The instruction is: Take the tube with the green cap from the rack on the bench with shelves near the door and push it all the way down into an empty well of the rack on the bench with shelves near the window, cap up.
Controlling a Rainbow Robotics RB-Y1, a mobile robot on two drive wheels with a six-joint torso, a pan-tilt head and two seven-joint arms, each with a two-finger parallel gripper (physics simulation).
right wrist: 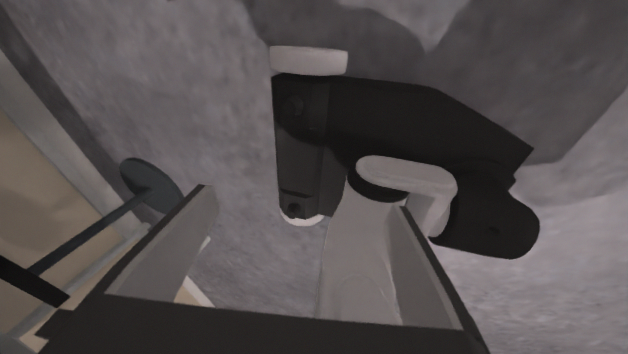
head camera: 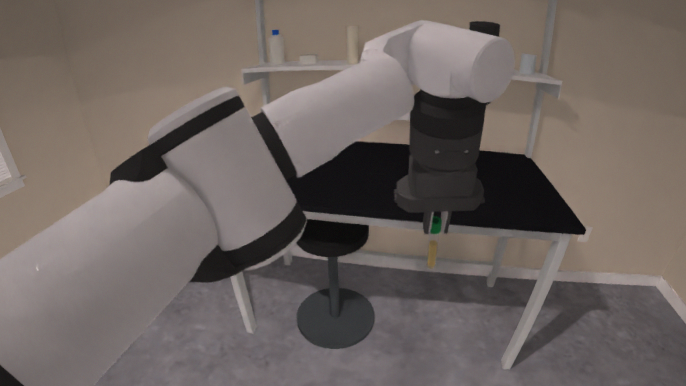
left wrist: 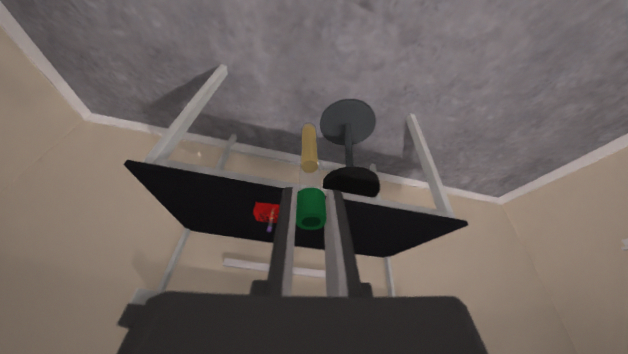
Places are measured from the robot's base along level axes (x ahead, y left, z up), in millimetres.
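Where they show: left gripper, fingertip midpoint: (head camera: 435, 229) (left wrist: 311, 198); right gripper, fingertip midpoint: (right wrist: 302, 206).
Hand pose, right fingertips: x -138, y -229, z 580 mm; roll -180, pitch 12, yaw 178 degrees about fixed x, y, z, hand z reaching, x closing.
Note:
Things, the pixels of their top centre, and the offset from my right fingertips. Level surfaces: height alone.
- tube with the green cap, middle of its top: (left wrist: 302, 229) (head camera: 437, 216) dx +442, dy +266, dz +669 mm
- red rack, middle of its top: (left wrist: 276, 219) dx +1134, dy +341, dz +391 mm
- black bench top, its level: dz +334 mm
- stool with a black seat, middle of its top: (head camera: 331, 225) (left wrist: 350, 190) (right wrist: 13, 285) dx +1198, dy +772, dz +80 mm
- round base, middle of its top: (head camera: 335, 314) (right wrist: 151, 190) (left wrist: 347, 125) dx +1198, dy +772, dz -550 mm
- wall shelf, its level: dz +789 mm
My left gripper (head camera: 436, 227) (left wrist: 311, 198) is shut on the tube with the green cap (head camera: 436, 225) (left wrist: 311, 207). The tube hangs cap up below the fingers, with yellow content in its lower part, in front of the bench's front edge in the head camera view. A red rack (left wrist: 265, 212) stands on the black bench top (head camera: 520, 195) (left wrist: 185, 200) in the left wrist view, partly behind a finger; a thin piece with a purple end shows at it. In the head camera view the rack does not show; the arm covers part of the bench. My right gripper (right wrist: 302, 206) is open and empty.
A stool with a black seat (head camera: 334, 237) (left wrist: 351, 181) and round base (head camera: 335, 320) (left wrist: 347, 117) stands at the bench's front. A wall shelf (head camera: 305, 66) with bottles hangs above the bench. The robot's base (right wrist: 390, 115) shows below the right gripper.

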